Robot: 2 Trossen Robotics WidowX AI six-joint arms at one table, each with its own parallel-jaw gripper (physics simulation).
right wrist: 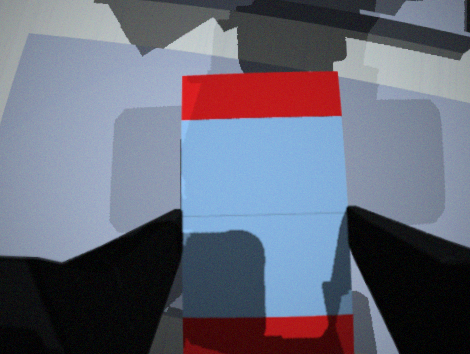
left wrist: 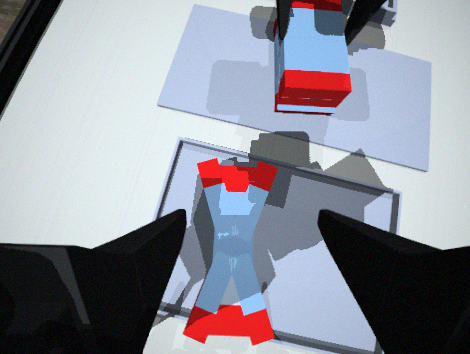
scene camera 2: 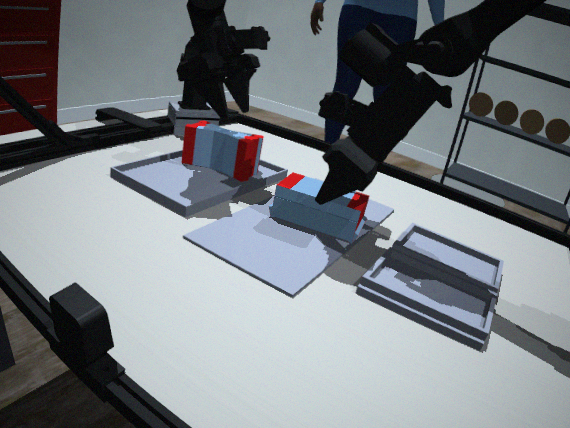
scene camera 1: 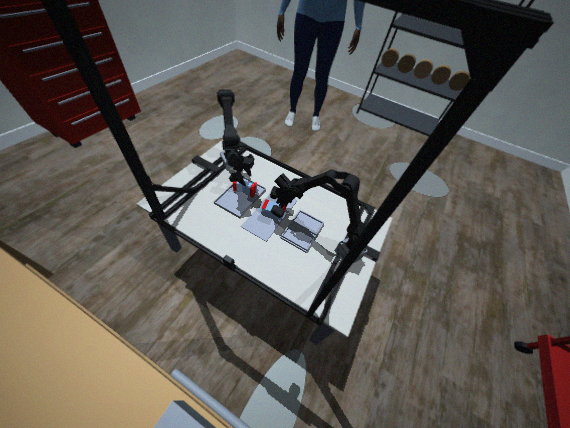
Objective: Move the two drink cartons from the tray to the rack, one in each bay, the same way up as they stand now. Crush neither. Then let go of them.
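Places are measured from the left arm's base along level axes (x ahead, y left, z up), in metres.
Pixels of known places: left gripper, fingertip midpoint: (left wrist: 252, 216) (scene camera 2: 236, 115) (scene camera 1: 247, 180); right gripper, fingertip midpoint: (right wrist: 264, 218) (left wrist: 313, 41) (scene camera 2: 324, 194); left arm's base at its link origin: (scene camera 2: 193, 106).
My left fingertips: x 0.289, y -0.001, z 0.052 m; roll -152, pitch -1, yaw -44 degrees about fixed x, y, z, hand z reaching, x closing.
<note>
Ahead of a thing's pixels: the offset from my left fingertips to its top centre. Level surfaces: height alone.
One drink carton {dy -0.008, dx -0.022, dz -0.034 m} (scene camera 1: 244, 188) (scene camera 2: 215, 150) (left wrist: 232, 245), light blue with red ends and a narrow waist, stands on the rimmed tray {dy -0.045, dx +0.003, dz -0.092 m} (scene camera 2: 150, 172) (left wrist: 320, 285). My left gripper (scene camera 2: 235, 113) (left wrist: 252, 216) is open above it, fingertips apart on either side in the left wrist view. The other carton {dy +0.078, dx +0.181, dz -0.055 m} (scene camera 2: 315, 212) (left wrist: 315, 57) (right wrist: 265, 165) is on the flat pale mat {dz -0.104 m} (scene camera 2: 295, 270) (left wrist: 192, 45) (right wrist: 60, 100). My right gripper (scene camera 2: 325, 199) (right wrist: 264, 218) is shut on its middle, a finger against each side; no lift shows. The two-bay rack {dy +0.173, dx +0.350, dz -0.088 m} (scene camera 2: 425, 310) holds no carton.
The tray, the mat and the rack stand in a row from left to right in scene camera 2. A black frame rail (scene camera 2: 135, 395) runs along the table edge, with a black block (scene camera 2: 80, 320) on it. A person (scene camera 1: 320, 50) stands behind the table.
</note>
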